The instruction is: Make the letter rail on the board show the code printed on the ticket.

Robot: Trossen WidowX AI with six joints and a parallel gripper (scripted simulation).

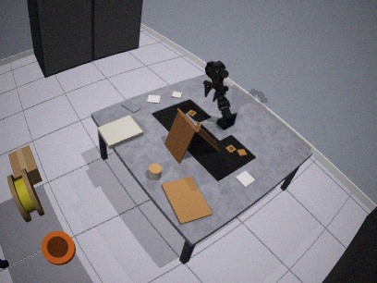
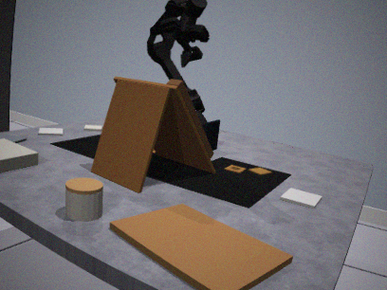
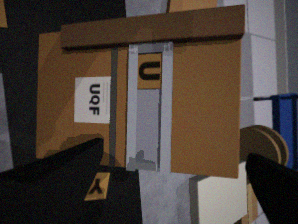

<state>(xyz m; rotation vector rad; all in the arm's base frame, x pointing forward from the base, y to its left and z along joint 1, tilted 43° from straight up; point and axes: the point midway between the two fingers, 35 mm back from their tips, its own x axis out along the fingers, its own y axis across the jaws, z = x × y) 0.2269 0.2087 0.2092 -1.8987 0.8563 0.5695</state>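
Now: gripper tip 240 mm above the white ticket, 40 mm to the right of it and 40 mm short of it. Also, from my gripper tip: lidded jar (480 mm ahead, 310 mm below, 110 mm to the left); then cream card (500 mm to the right, 330 mm below, 150 mm behind); then black mat (340 mm below, 60 mm behind, 20 mm to the right).
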